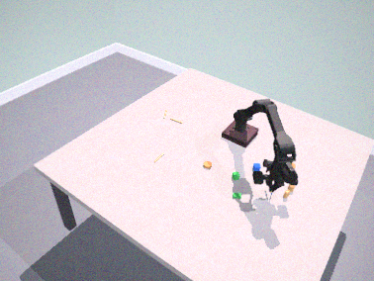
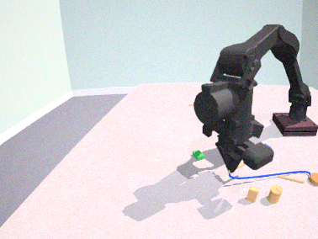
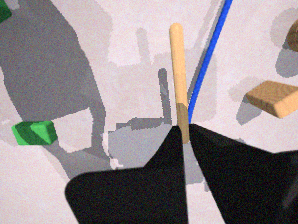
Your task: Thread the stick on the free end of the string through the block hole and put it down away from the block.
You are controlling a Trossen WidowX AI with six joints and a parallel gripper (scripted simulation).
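My gripper tip is 110 mm past the blue block, 140 mm to the left of it and 30 mm above it. The rest, counted from my gripper tip: tan cylinder (110 mm behind, 50 mm to the left, 20 mm below); tan block (60 mm behind, 50 mm to the left, 20 mm below); loose stick (190 mm behind, 30 mm to the right, 40 mm below).
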